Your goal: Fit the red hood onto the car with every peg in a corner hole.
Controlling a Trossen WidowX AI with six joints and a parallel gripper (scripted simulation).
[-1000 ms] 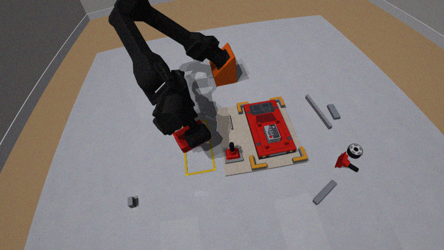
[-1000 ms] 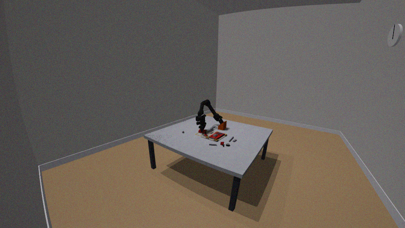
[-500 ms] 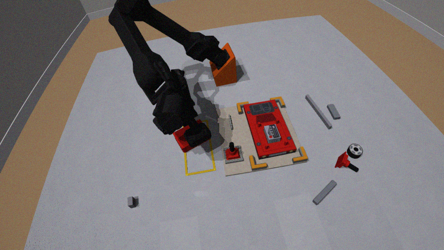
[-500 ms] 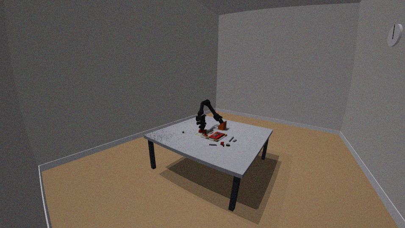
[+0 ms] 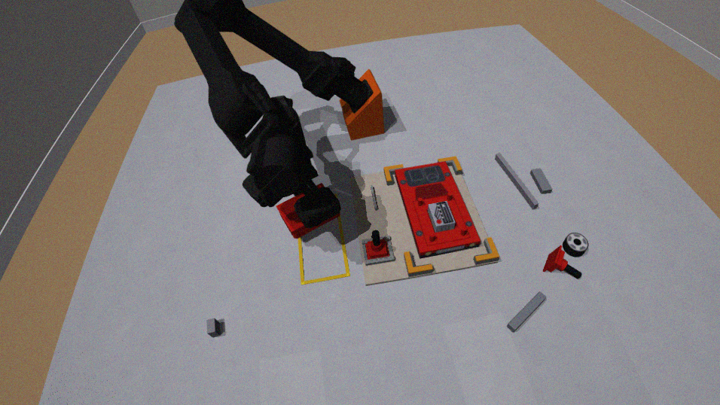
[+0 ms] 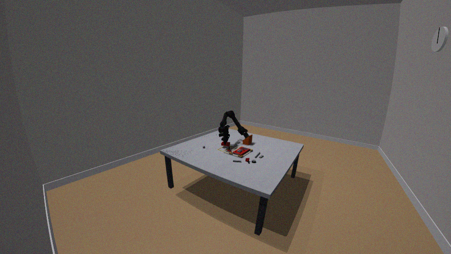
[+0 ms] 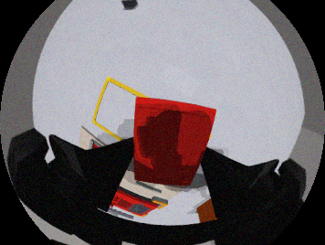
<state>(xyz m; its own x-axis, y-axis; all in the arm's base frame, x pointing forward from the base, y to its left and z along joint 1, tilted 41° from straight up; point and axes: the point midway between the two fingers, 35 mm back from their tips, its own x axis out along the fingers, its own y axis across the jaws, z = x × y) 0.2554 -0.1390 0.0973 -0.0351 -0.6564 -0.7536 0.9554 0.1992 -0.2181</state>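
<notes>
My gripper tip is 230 mm to the right of the grey engine block, 80 mm short of it and 20 mm above it. Also, from my gripper tip: red hood (right at my gripper tip); wheel (440 mm to the left, 200 mm ahead, 30 mm below).
</notes>
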